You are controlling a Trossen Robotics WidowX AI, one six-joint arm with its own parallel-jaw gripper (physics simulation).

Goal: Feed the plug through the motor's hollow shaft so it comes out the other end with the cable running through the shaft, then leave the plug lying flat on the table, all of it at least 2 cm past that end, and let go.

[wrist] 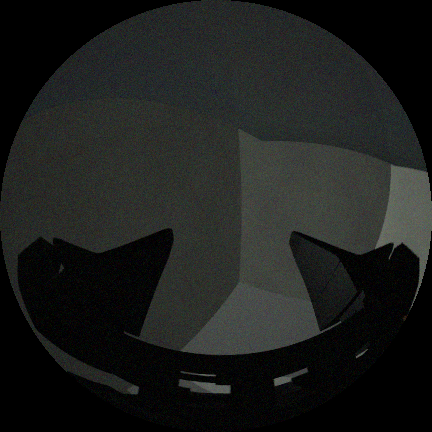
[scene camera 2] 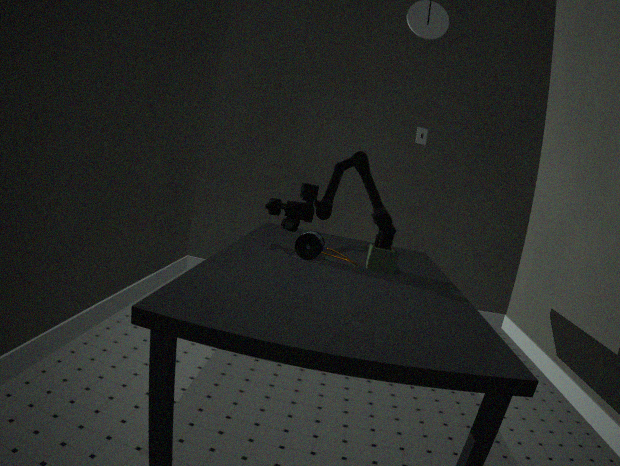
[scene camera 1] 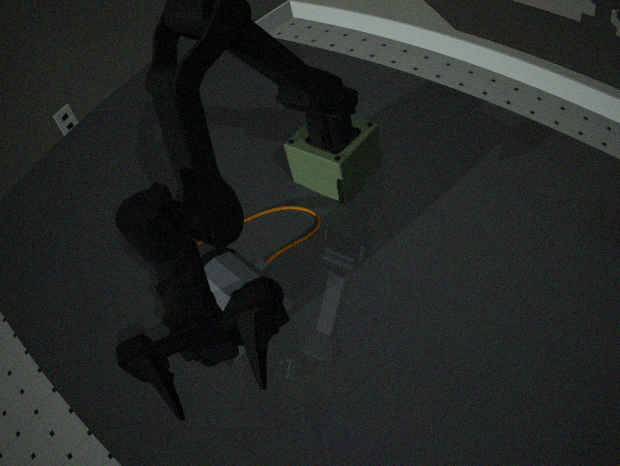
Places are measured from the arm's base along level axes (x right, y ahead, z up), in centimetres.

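Pixels of known places: gripper, fingertip midpoint: [wrist: 233, 236] [scene camera 2: 274, 208] [scene camera 1: 221, 405]; arm's base at its link origin: [scene camera 2: 383, 247] [scene camera 1: 333, 136].
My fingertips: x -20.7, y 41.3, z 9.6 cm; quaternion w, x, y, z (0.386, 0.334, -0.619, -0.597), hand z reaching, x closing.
Note:
For each thing: its middle in the pictures, then the offset to it from my fingertips. "*": a spot on its surface instead. Level surfaces: height alone.
- motor at the middle of its body: [scene camera 1: 234, 295] [scene camera 2: 310, 245] dx +16.3, dy -13.2, dz -13.5 cm
- orange cable at a spot on its surface: [scene camera 1: 289, 207] * dx +23.2, dy -31.2, dz -18.1 cm
- small pale piece at a spot on its surface: [scene camera 1: 260, 264] * dx +16.1, dy -18.7, dz -12.6 cm
- dark table at its surface level: dz -18.6 cm
The motor [scene camera 1: 228, 273] [scene camera 2: 309, 245] lies on the table, a pale grey body partly covered by the arm in scene view 1 and a dark round end in scene view 2. An orange cable [scene camera 1: 289, 207] [scene camera 2: 340, 256] loops beside it towards the arm's base. One stretch meets a small pale piece [scene camera 1: 260, 264] at the motor's side; I cannot tell whether this is the plug. The other stretch runs under the arm. The plug does not show clearly, and the shaft's far end is hidden. My gripper [scene camera 1: 223, 403] [scene camera 2: 281, 215] [wrist: 233, 236] is open and empty, raised above the table beyond the motor.
The arm's green base block [scene camera 1: 314, 170] [scene camera 2: 380, 260] stands on the dark table [scene camera 1: 451, 300] [scene camera 2: 320, 310] near the cable loop. Faint pale reflections show on the table beside the motor. Walls and a pale floor patch show in the wrist view.

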